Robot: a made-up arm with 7 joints. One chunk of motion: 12 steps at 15 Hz.
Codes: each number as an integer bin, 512 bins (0 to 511) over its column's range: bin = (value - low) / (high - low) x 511, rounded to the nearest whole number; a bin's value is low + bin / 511 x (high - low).
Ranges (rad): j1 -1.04..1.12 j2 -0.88..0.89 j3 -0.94..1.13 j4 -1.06..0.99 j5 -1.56..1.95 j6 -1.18..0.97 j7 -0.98..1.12
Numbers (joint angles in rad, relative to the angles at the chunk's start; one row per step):
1: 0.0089 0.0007 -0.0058 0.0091 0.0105 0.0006 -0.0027
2: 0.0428 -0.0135 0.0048 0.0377 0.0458 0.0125 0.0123
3: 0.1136 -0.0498 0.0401 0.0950 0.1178 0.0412 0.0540
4: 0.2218 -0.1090 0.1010 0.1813 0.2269 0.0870 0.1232
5: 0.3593 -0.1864 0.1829 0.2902 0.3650 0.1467 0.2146
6: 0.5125 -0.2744 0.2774 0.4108 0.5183 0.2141 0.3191
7: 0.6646 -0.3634 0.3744 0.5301 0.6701 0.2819 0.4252
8: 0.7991 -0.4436 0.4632 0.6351 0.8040 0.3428 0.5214
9: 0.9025 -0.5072 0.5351 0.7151 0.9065 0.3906 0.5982
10: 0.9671 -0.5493 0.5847 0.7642 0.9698 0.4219 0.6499
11: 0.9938 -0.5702 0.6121 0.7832 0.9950 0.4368 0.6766
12: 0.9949 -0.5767 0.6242 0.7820 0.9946 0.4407 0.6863
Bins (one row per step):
1: 248 254 231 266 229 281 238
2: 256 250 233 274 234 283 241
3: 273 240 242 288 244 290 252
4: 299 223 257 309 260 301 268
5: 331 200 277 337 280 315 291
6: 367 175 301 367 303 331 316
7: 403 149 324 396 325 347 342
8: 435 126 346 423 344 362 365
9: 460 108 364 442 359 373 384
10: 475 95 376 455 368 381 397
11: 481 89 383 459 372 384 403
12: 481 88 386 459 372 385 405

